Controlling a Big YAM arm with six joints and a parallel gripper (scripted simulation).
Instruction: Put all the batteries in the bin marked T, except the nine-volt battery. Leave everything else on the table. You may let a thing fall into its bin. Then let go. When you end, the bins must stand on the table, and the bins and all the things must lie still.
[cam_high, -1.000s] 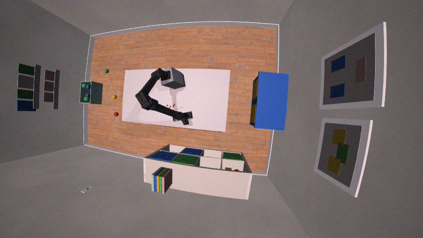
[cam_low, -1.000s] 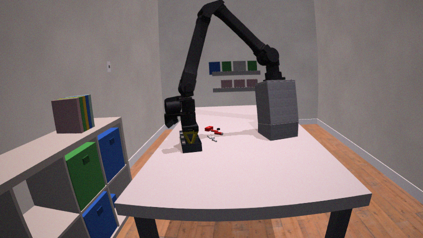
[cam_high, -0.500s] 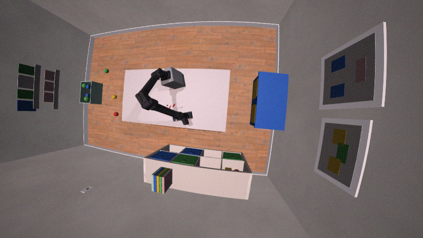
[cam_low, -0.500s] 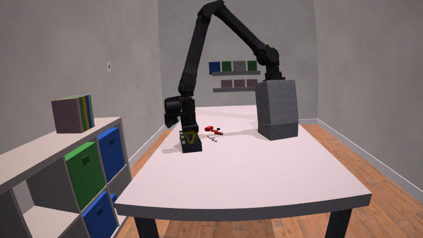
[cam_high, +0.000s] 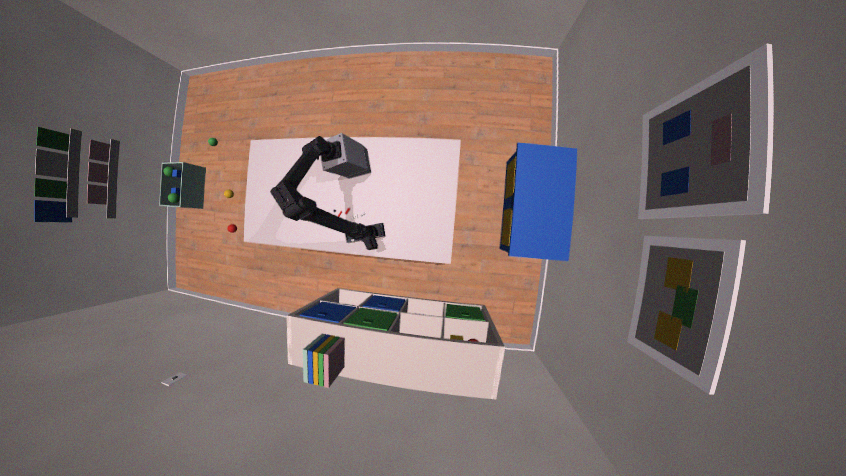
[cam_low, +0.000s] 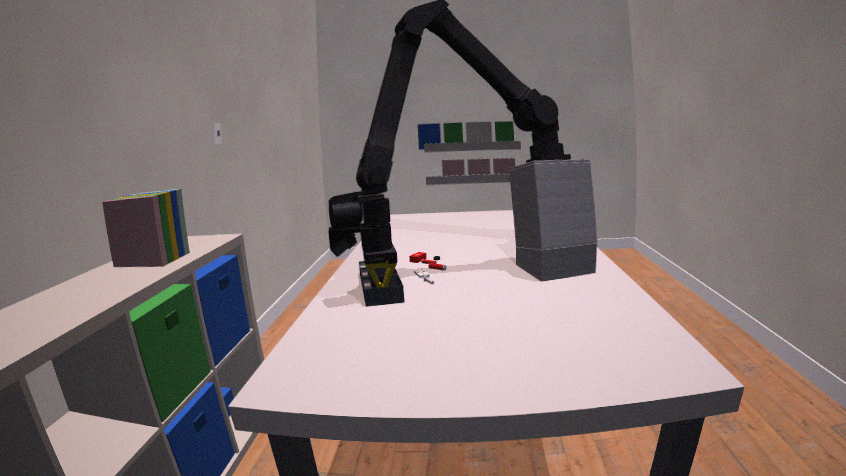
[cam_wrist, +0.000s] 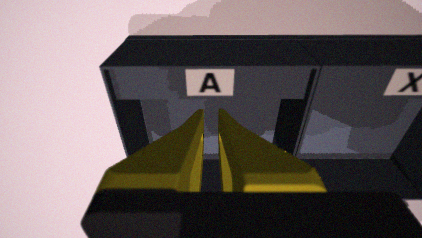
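Right now my hand is 15 cm to the left of the white domino, 10 cm past it and 2 cm above it. Round my hand: red nine-volt battery 30 cm to the right, 11 cm behind, 2 cm below; three-compartment bin 8 cm to the right, 1 cm ahead; grey bolt 11 cm behind, 9 cm to the right, 2 cm below.
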